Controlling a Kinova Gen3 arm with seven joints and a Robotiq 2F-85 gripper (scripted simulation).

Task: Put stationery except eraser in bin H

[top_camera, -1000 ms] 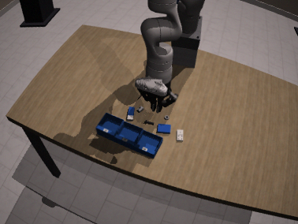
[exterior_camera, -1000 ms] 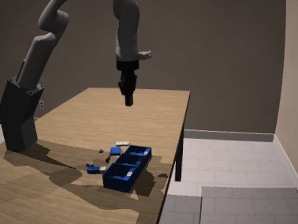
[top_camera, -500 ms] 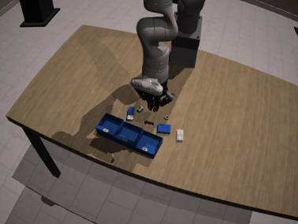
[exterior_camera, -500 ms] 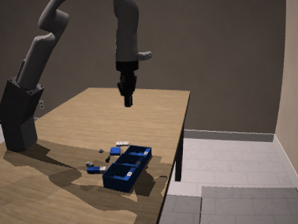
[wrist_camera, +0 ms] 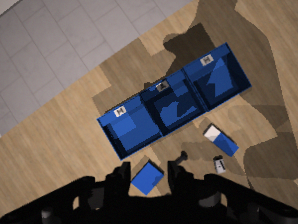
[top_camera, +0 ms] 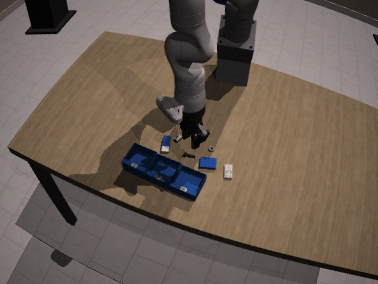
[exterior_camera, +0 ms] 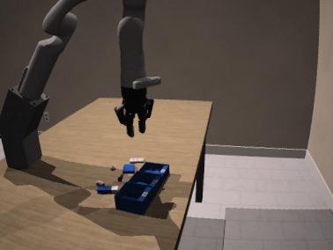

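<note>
Now: the flat blue pad 4 cm behind my hand, 5 cm to the left of it and 17 cm below it. From my hand the other things lie so: blue three-part bin 3 cm ahead, 8 cm to the right, 15 cm below; then black bolt 6 cm behind, 2 cm to the right, 17 cm below; then grey nut 10 cm behind, 5 cm to the left, 17 cm below.
</note>
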